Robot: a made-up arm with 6 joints. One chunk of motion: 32 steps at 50 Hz.
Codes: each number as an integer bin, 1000 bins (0 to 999) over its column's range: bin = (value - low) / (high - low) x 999, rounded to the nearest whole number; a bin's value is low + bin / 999 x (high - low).
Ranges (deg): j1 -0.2..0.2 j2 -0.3..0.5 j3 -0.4..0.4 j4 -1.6..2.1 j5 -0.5..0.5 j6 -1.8..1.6
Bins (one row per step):
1: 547 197 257 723 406 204
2: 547 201 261 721 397 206
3: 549 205 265 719 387 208
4: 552 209 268 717 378 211
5: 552 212 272 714 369 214
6: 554 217 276 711 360 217
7: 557 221 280 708 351 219
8: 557 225 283 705 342 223
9: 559 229 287 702 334 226
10: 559 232 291 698 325 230
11: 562 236 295 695 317 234
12: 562 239 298 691 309 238
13: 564 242 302 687 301 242
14: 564 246 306 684 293 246
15: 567 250 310 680 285 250
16: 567 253 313 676 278 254
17: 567 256 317 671 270 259
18: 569 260 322 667 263 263
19: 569 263 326 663 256 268
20: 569 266 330 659 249 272
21: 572 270 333 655 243 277
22: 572 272 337 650 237 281
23: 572 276 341 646 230 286
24: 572 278 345 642 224 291
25: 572 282 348 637 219 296
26: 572 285 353 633 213 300
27: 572 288 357 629 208 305
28: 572 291 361 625 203 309
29: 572 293 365 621 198 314
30: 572 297 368 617 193 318
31: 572 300 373 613 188 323
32: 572 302 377 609 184 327
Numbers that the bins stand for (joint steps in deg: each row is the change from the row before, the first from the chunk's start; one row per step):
1: 0.019 -0.142 -0.194 1.078 -0.094 -1.106
2: 0.019 -0.139 -0.191 1.070 -0.103 -1.099
3: 0.020 -0.136 -0.188 1.063 -0.113 -1.092
4: 0.021 -0.133 -0.185 1.056 -0.122 -1.082
5: 0.021 -0.130 -0.182 1.044 -0.131 -1.072
6: 0.022 -0.126 -0.179 1.033 -0.140 -1.061
7: 0.023 -0.123 -0.176 1.022 -0.149 -1.055
8: 0.023 -0.120 -0.173 1.011 -0.158 -1.041
9: 0.024 -0.117 -0.170 1.000 -0.166 -1.031
10: 0.024 -0.114 -0.167 0.985 -0.175 -1.017
11: 0.025 -0.111 -0.164 0.974 -0.183 -1.004
12: 0.025 -0.109 -0.161 0.959 -0.191 -0.990
13: 0.026 -0.106 -0.158 0.944 -0.199 -0.976
14: 0.026 -0.103 -0.155 0.933 -0.207 -0.963
15: 0.027 -0.100 -0.152 0.919 -0.215 -0.949
16: 0.027 -0.097 -0.149 0.904 -0.222 -0.936
17: 0.027 -0.095 -0.146 0.885 -0.230 -0.919
18: 0.028 -0.092 -0.142 0.870 -0.237 -0.905
19: 0.028 -0.089 -0.139 0.856 -0.244 -0.888
20: 0.028 -0.087 -0.136 0.841 -0.251 -0.874
21: 0.029 -0.084 -0.133 0.826 -0.257 -0.857
22: 0.029 -0.082 -0.130 0.807 -0.263 -0.844
23: 0.029 -0.079 -0.127 0.793 -0.270 -0.827
24: 0.029 -0.077 -0.124 0.778 -0.276 -0.810
25: 0.029 -0.074 -0.121 0.759 -0.281 -0.793
26: 0.029 -0.072 -0.117 0.744 -0.287 -0.779
27: 0.029 -0.069 -0.114 0.730 -0.292 -0.762
28: 0.029 -0.067 -0.111 0.715 -0.297 -0.748
29: 0.029 -0.065 -0.108 0.700 -0.302 -0.731
30: 0.029 -0.062 -0.105 0.685 -0.307 -0.718
31: 0.029 -0.060 -0.101 0.670 -0.312 -0.701
32: 0.029 -0.058 -0.098 0.656 -0.316 -0.687

